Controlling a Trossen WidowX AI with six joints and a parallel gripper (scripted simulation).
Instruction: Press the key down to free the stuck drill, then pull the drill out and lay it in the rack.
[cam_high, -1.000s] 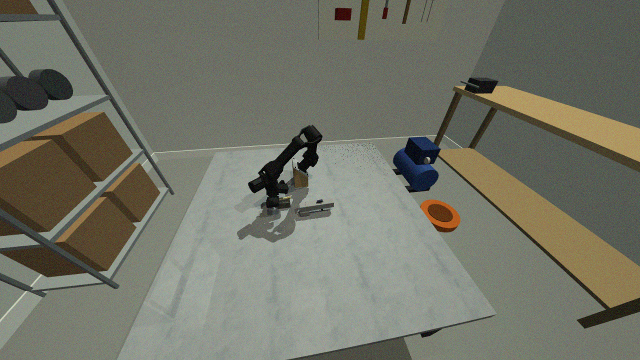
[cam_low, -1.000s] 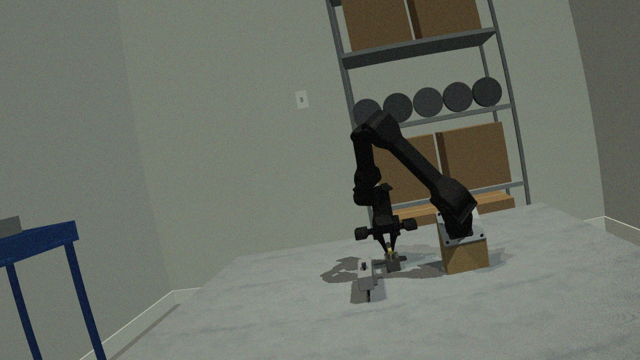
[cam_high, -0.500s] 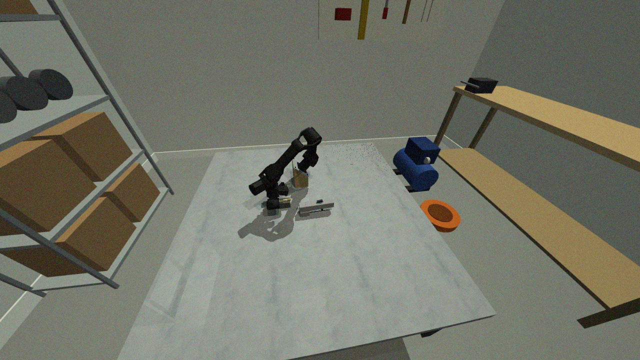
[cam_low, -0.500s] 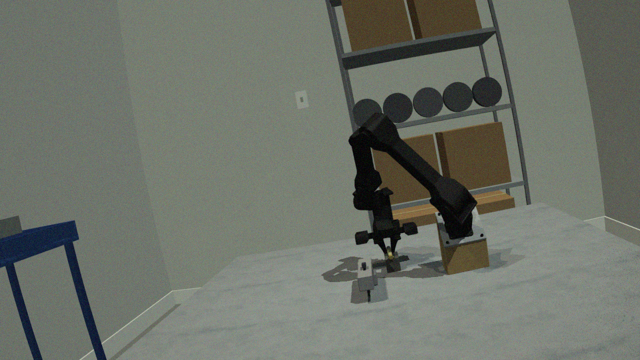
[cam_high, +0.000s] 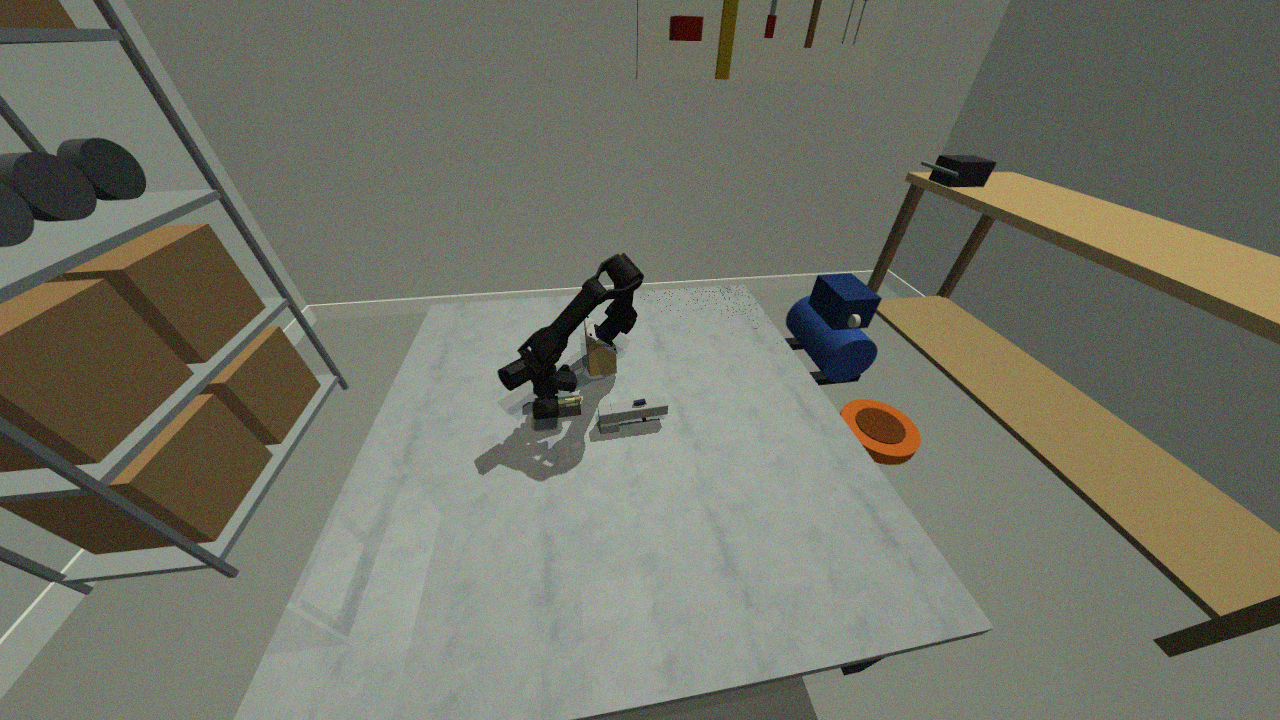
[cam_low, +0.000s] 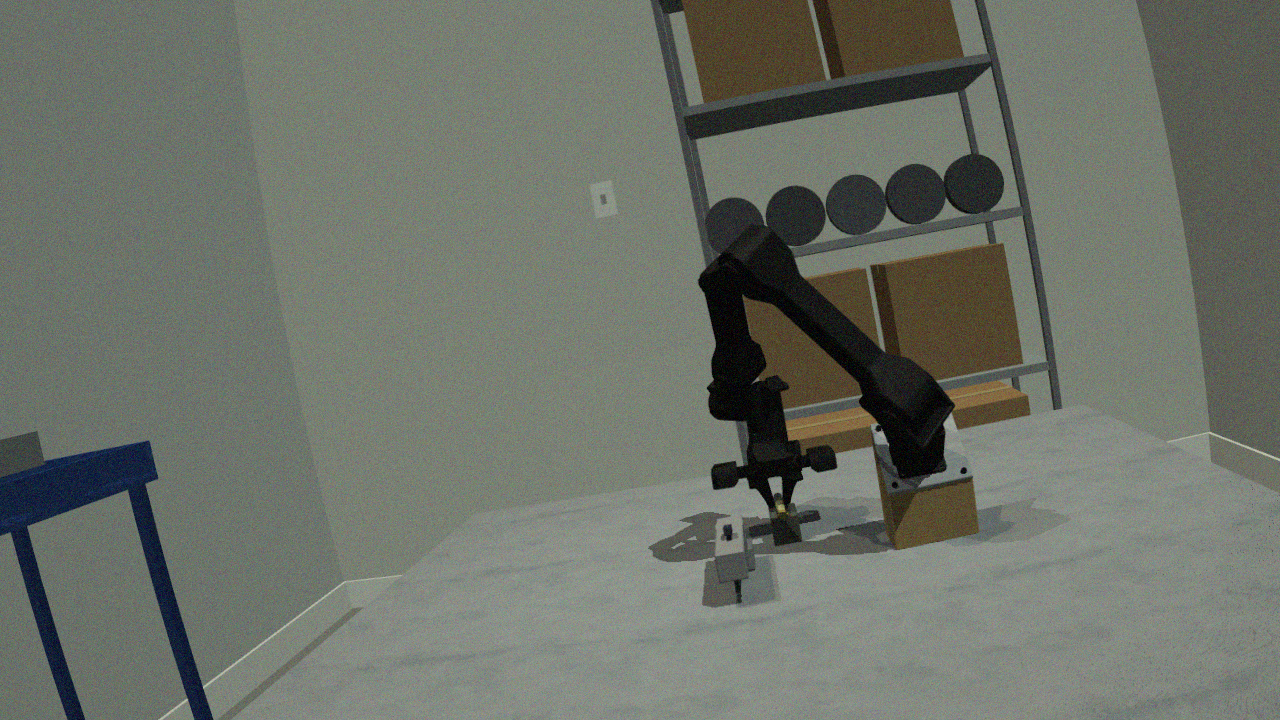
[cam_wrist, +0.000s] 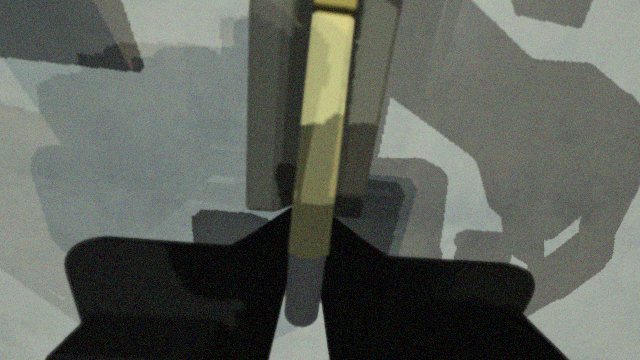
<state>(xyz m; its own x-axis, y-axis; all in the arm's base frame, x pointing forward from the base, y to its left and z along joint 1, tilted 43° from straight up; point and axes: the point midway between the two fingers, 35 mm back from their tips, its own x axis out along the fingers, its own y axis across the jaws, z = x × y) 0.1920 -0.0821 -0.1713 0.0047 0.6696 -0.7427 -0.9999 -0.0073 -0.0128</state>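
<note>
My gripper tip is now 4 cm to the right of the drill and 3 cm below it. Also, from my gripper tip: rack 5 cm to the left, 1 cm above; black key 7 cm ahead, 25 cm to the left, 4 cm above; grey fixture block 7 cm ahead, 22 cm to the left, 3 cm above.
</note>
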